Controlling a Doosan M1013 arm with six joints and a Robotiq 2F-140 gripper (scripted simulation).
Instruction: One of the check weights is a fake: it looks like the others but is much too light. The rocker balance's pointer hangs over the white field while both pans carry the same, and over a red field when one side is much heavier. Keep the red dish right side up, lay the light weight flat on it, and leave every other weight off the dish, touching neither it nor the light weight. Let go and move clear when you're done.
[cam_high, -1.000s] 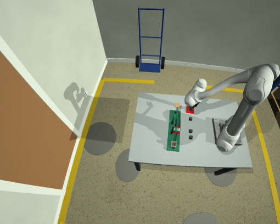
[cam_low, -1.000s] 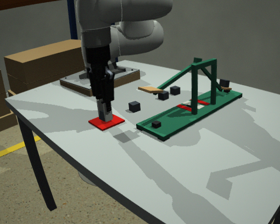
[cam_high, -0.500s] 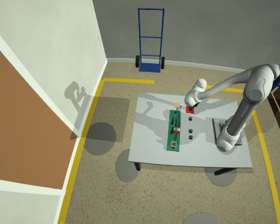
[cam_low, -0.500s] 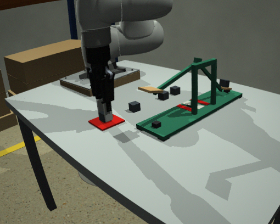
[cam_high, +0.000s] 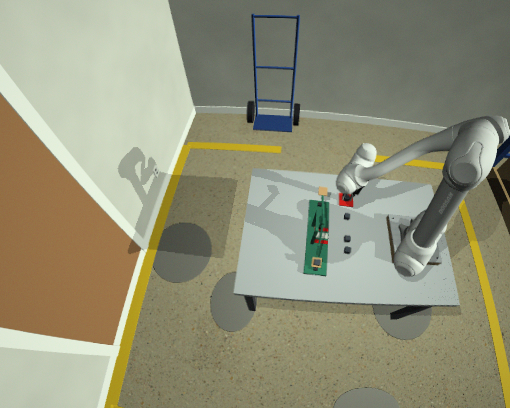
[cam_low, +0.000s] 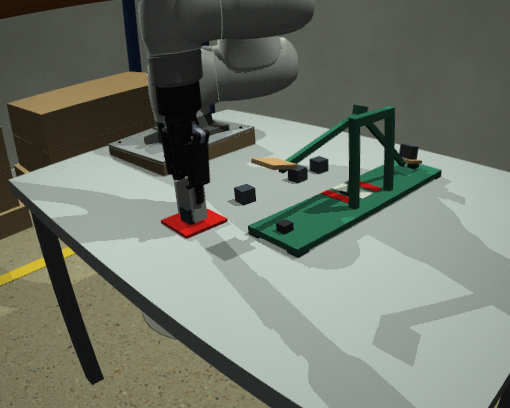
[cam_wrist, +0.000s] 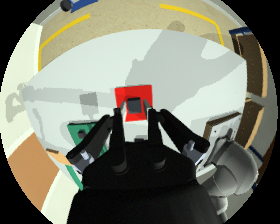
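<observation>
The flat red dish is 40 mm below my hand. From my hand the other things lie so: green rocker balance (160 mm ahead, 270 mm to the left, 50 mm above).
</observation>
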